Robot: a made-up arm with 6 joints. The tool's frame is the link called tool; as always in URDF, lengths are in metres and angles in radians. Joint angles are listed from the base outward.
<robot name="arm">
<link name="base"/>
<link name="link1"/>
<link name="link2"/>
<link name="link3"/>
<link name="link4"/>
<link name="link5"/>
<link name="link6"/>
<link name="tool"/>
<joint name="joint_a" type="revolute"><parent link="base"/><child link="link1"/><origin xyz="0 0 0.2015" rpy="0 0 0"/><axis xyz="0 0 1"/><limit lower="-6.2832" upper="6.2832"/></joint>
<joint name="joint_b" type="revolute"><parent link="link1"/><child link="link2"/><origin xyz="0 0 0" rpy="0 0 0"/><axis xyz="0 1 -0.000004"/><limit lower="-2.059" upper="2.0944"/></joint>
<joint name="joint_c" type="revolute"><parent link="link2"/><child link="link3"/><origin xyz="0.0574 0 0.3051" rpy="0 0 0"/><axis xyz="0 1 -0.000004"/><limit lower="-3.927" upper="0.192"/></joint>
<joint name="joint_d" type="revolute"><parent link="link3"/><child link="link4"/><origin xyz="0.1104 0 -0.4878" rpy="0 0 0"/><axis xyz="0 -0.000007 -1"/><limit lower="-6.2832" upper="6.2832"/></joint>
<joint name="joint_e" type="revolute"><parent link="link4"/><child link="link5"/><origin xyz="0 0 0" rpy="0 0 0"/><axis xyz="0 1 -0.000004"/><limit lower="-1.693" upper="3.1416"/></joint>
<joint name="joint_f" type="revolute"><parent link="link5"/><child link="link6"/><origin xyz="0.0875 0 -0.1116" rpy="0 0 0"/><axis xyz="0 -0.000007 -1"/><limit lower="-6.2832" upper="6.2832"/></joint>
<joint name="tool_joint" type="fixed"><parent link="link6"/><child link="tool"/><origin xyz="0 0 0" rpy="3.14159 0 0"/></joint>
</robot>
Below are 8 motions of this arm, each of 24 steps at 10 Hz.
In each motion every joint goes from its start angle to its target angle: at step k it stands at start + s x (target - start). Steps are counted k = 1, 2, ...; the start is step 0. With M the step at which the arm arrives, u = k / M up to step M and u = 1 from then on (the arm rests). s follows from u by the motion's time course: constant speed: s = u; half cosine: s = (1 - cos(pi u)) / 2; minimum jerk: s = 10 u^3 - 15 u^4 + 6 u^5.
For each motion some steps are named. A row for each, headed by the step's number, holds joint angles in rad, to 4 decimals.
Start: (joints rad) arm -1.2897 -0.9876 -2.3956 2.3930 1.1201 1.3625
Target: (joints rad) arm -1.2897 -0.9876 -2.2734 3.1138 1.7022 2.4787
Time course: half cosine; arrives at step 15
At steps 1, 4, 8, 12, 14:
1: -1.2897 -0.9876 -2.3943 2.4009 1.1265 1.3747
4: -1.2897 -0.9876 -2.3754 2.5122 1.2164 1.5472
8: -1.2897 -0.9876 -2.3281 2.7911 1.4416 1.9789
12: -1.2897 -0.9876 -2.2851 3.0450 1.6466 2.3721
14: -1.2897 -0.9876 -2.2747 3.1059 1.6958 2.4665

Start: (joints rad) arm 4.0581 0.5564 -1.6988 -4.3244 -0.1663 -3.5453
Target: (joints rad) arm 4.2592 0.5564 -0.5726 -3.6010 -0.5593 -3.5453
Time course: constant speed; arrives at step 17
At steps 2, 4, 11, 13, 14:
2: 4.0818 0.5564 -1.5663 -4.2393 -0.2125 -3.5453
4: 4.1054 0.5564 -1.4338 -4.1542 -0.2588 -3.5453
11: 4.1882 0.5564 -0.9701 -3.8563 -0.4206 -3.5453
13: 4.2119 0.5564 -0.8376 -3.7712 -0.4668 -3.5453
14: 4.2237 0.5564 -0.7713 -3.7287 -0.4899 -3.5453

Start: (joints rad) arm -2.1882 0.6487 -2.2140 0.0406 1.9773 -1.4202
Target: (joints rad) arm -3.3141 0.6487 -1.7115 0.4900 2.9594 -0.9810
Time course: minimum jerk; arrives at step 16
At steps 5, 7, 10, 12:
5: -2.3909 0.6487 -2.1235 0.1215 2.1541 -1.3411
7: -2.6206 0.6487 -2.0210 0.2132 2.3545 -1.2515
10: -3.0042 0.6487 -1.8498 0.3663 2.6891 -1.1019
12: -3.1976 0.6487 -1.7635 0.4435 2.8577 -1.0265

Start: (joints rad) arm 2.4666 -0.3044 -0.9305 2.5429 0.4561 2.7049
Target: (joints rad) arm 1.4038 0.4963 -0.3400 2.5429 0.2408 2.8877
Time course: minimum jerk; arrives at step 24
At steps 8, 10, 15, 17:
8: 2.2435 -0.1364 -0.8066 2.5429 0.4109 2.7433
10: 2.0982 -0.0269 -0.7258 2.5429 0.3815 2.7683
15: 1.6963 0.2759 -0.5025 2.5429 0.3001 2.8374
17: 1.5656 0.3744 -0.4299 2.5429 0.2736 2.8599

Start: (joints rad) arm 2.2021 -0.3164 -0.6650 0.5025 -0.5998 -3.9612
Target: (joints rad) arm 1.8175 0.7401 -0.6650 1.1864 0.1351 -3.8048
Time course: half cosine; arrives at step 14
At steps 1, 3, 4, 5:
1: 2.1973 -0.3032 -0.6650 0.5111 -0.5906 -3.9592
3: 2.1601 -0.2012 -0.6650 0.5771 -0.5196 -3.9441
4: 2.1297 -0.1175 -0.6650 0.6312 -0.4615 -3.9318
5: 2.0932 -0.0173 -0.6650 0.6961 -0.3918 -3.9169

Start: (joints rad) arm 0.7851 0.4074 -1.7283 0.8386 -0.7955 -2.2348
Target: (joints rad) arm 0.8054 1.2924 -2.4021 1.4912 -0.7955 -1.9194
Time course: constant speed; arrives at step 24
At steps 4, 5, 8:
4: 0.7885 0.5549 -1.8406 0.9474 -0.7955 -2.1822
5: 0.7893 0.5918 -1.8687 0.9746 -0.7955 -2.1691
8: 0.7919 0.7024 -1.9529 1.0561 -0.7955 -2.1297

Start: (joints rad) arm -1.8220 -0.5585 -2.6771 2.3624 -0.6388 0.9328
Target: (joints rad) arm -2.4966 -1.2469 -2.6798 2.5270 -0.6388 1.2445
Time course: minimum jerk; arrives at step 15
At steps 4, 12, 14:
4: -1.9042 -0.6424 -2.6774 2.3825 -0.6388 0.9708
12: -2.4575 -1.2070 -2.6796 2.5175 -0.6388 1.2264
14: -2.4948 -1.2451 -2.6798 2.5266 -0.6388 1.2437

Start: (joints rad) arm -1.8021 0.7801 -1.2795 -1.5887 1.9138 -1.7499
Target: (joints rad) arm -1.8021 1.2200 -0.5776 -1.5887 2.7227 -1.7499
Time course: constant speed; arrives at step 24
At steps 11, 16, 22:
11: -1.8021 0.9817 -0.9578 -1.5887 2.2845 -1.7499
16: -1.8021 1.0734 -0.8116 -1.5887 2.4531 -1.7499
22: -1.8021 1.1833 -0.6361 -1.5887 2.6553 -1.7499

